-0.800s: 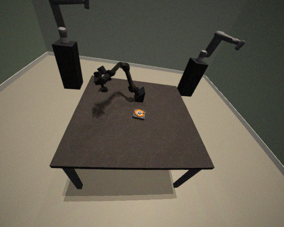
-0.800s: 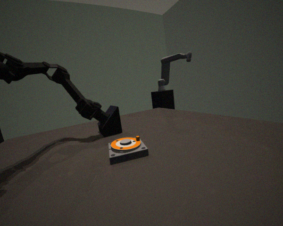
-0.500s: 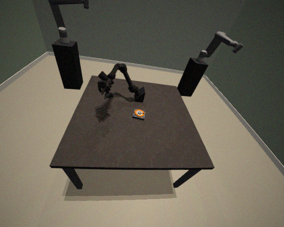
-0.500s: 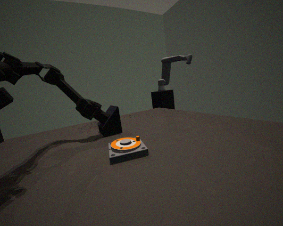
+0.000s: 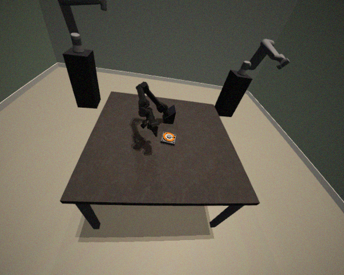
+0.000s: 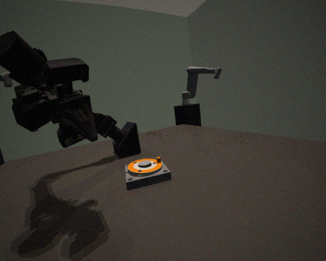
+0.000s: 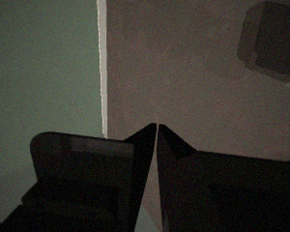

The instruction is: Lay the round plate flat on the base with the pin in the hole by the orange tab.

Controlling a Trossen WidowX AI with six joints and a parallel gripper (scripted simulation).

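The square grey base is 14 cm below my gripper tip, 14 cm behind it and 13 cm to the left of it.
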